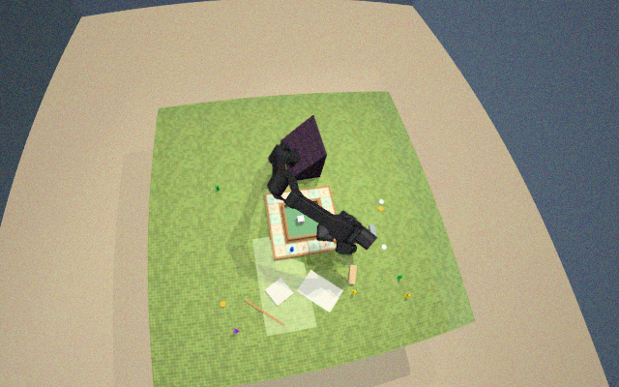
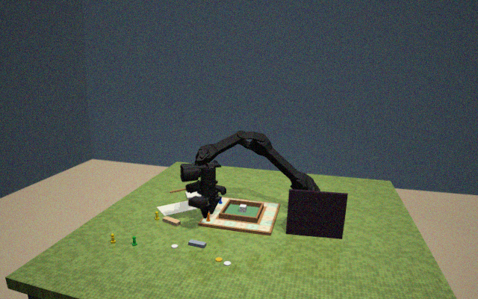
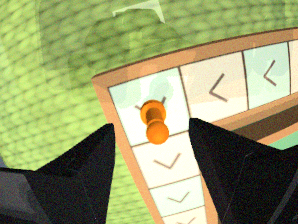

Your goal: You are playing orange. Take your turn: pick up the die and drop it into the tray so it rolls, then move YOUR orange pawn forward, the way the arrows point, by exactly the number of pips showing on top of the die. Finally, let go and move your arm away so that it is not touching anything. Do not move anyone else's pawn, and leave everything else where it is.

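My gripper tip is now 1 cm above the orange pawn. The rest, counted from my gripper tip: tan block (15 cm ahead, 3 cm below, 1 cm to the left); then green tray (13 cm behind, 10 cm to the right, 3 cm below); then grey block (17 cm to the left, 3 cm below, 1 cm ahead).
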